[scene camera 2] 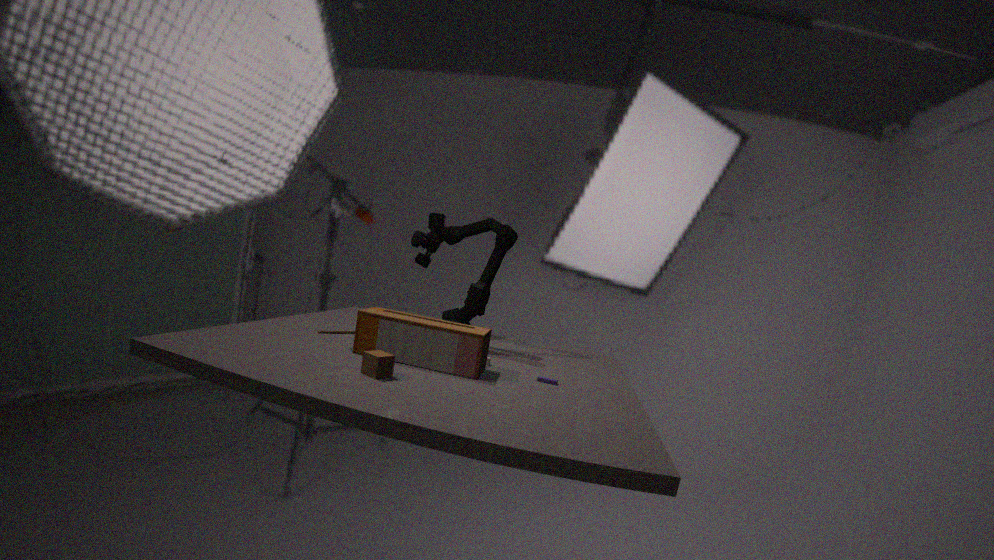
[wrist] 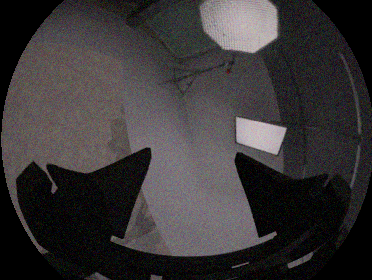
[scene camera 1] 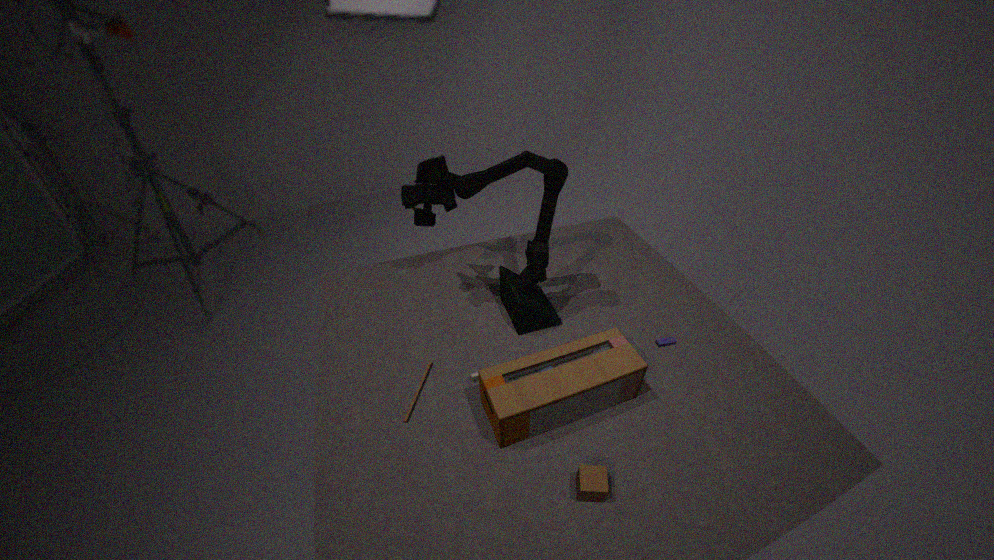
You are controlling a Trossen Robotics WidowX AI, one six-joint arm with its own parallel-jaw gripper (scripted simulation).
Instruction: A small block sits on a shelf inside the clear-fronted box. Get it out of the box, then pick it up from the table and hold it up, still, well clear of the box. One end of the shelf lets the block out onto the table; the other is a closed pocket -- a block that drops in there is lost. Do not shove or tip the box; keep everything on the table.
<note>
In view: my gripper (scene camera 1: 415, 195), a long tan box (scene camera 1: 602, 370) and a tan cube (scene camera 1: 591, 482).
The long tan box also shows in scene camera 2 (scene camera 2: 444, 346). The tan cube also shows in scene camera 2 (scene camera 2: 377, 364). My gripper shows as well in the wrist view (wrist: 194, 154). The wrist view misses the long tan box: it is out of frame. The wrist view misses the tan cube: it is out of frame.
</note>
